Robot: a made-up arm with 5 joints.
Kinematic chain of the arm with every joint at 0, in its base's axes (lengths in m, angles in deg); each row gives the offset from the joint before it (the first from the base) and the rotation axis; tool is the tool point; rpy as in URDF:
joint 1: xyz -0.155 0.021 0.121 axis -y
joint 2: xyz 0 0.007 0.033 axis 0.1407 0.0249 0.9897
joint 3: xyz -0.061 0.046 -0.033 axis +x
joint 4: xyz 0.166 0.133 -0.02 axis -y
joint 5: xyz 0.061 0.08 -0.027 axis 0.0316 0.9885 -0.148
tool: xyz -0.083 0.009 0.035 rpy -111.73 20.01 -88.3
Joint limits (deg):
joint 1: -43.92..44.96
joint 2: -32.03..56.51
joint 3: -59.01..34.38
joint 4: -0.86..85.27
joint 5: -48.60..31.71
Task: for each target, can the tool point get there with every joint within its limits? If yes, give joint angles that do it. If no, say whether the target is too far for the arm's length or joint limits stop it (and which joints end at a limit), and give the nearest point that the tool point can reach.
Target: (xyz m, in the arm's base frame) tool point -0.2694 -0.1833 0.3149
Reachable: no: joint limits stop it (at a limit: joint 2, joint 3, joint 5) | nearest point -0.2660 0.1983 0.3091 | short by 0.382 m
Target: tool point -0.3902 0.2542 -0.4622
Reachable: no: too far | nearest point -0.2067 0.1495 -0.1278 | short by 0.396 m
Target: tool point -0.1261 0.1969 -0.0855
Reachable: yes | joints -18.86 -1.38 -44.66 42.79 -10.11
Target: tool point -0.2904 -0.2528 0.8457
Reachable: no: too far | nearest point -0.1010 0.1621 0.3692 | short by 0.660 m
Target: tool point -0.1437 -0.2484 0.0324
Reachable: no: joint limits stop it (at a limit: joint 2, joint 3, joint 5) | nearest point -0.1209 0.0105 -0.1466 | short by 0.316 m
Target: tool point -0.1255 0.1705 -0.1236
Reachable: yes | joints -32.15 -7.73 -40.50 62.62 -35.67
